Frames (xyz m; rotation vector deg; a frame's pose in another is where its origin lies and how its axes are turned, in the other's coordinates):
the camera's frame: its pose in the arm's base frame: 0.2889 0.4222 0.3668 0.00 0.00 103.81
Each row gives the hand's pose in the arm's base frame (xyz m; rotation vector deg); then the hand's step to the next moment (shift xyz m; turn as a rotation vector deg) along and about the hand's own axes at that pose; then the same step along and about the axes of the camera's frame.
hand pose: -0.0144 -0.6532 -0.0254 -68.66 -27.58 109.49
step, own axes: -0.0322 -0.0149 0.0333 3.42 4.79 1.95
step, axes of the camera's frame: -0.0094 0.0183 0.0441 1.12 4.39 -4.23
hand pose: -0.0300 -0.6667 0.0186 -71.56 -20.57 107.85
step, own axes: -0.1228 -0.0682 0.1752 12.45 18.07 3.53
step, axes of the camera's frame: 0.0070 0.0997 0.2011 2.36 13.55 -17.46
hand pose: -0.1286 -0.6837 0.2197 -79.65 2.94 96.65
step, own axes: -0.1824 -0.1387 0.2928 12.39 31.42 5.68
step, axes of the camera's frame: 0.1597 0.1063 0.3185 -1.53 25.16 -23.18
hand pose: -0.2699 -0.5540 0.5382 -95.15 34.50 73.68
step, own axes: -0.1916 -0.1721 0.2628 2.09 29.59 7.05
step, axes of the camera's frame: 0.2841 -0.0178 0.2332 -0.44 27.59 -12.97
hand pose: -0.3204 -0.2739 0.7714 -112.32 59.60 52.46
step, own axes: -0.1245 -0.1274 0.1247 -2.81 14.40 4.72
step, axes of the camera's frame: 0.1890 -0.0750 0.0769 2.62 14.72 -3.75
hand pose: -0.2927 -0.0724 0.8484 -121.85 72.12 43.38
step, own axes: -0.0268 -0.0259 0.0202 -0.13 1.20 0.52
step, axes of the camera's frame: 0.0372 -0.0180 0.0093 0.24 1.20 -0.47
